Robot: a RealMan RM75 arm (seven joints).
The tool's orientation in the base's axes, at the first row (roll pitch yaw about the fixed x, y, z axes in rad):
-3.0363, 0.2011, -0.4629
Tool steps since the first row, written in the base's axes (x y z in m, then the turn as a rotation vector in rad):
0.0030, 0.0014, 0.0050, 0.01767, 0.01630, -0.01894
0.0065, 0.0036, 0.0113, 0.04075, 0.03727, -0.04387
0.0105, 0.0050, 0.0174, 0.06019, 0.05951, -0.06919
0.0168, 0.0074, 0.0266, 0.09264, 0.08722, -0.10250
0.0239, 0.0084, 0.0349, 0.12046, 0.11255, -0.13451
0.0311, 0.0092, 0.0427, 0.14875, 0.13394, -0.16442
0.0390, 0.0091, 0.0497, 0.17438, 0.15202, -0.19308
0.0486, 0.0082, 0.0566, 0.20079, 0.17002, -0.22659
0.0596, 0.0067, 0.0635, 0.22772, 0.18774, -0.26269
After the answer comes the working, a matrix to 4 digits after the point.
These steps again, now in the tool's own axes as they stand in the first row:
0.0010, -0.0031, -0.0050, 0.01214, -0.02058, 0.01912
0.0019, -0.0073, -0.0112, 0.02818, -0.04716, 0.04423
0.0035, -0.0111, -0.0174, 0.04055, -0.07313, 0.07042
0.0062, -0.0170, -0.0268, 0.06353, -0.10911, 0.10370
0.0103, -0.0221, -0.0356, 0.08323, -0.14100, 0.13588
0.0147, -0.0269, -0.0440, 0.10465, -0.16984, 0.16523
0.0203, -0.0312, -0.0519, 0.12494, -0.19467, 0.19311
0.0277, -0.0355, -0.0600, 0.14691, -0.21929, 0.22560
0.0366, -0.0400, -0.0684, 0.16998, -0.24364, 0.26049

The tool's axes in the first row as the columns of a matrix, in the base's axes (rounded; the answer above uses it unrounded):
0.8767, -0.4629, -0.1308
-0.4375, -0.8804, 0.1827
-0.1997, -0.1030, -0.9744

